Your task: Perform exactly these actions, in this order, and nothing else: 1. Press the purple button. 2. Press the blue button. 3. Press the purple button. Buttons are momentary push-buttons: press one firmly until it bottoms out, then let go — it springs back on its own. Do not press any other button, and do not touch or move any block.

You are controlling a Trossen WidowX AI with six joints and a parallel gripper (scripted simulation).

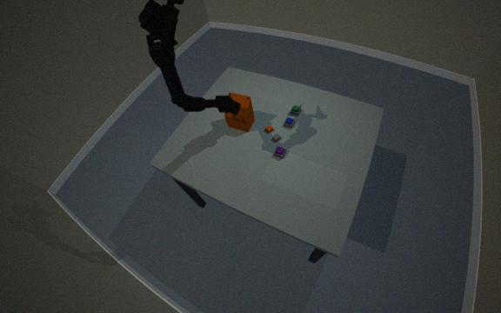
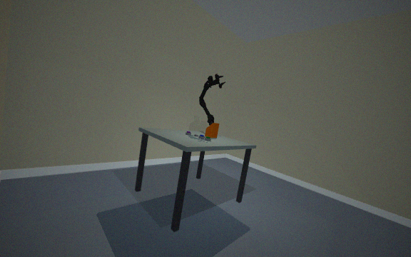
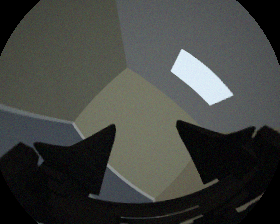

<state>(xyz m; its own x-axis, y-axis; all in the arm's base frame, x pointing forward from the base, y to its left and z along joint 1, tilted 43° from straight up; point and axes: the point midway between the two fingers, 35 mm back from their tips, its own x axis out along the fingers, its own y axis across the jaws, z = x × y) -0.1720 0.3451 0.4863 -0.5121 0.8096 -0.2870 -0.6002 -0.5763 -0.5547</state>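
Now: gripper tip 73 cm above the purple button, 41 cm short of it and 2 cm to the left of it. Also, from my gripper tip: blue button 73 cm below, 36 cm ahead, 17 cm to the left; then small orange block 75 cm below, 28 cm ahead, 9 cm to the left; then small grey block 75 cm below, 35 cm ahead, 5 cm to the left.
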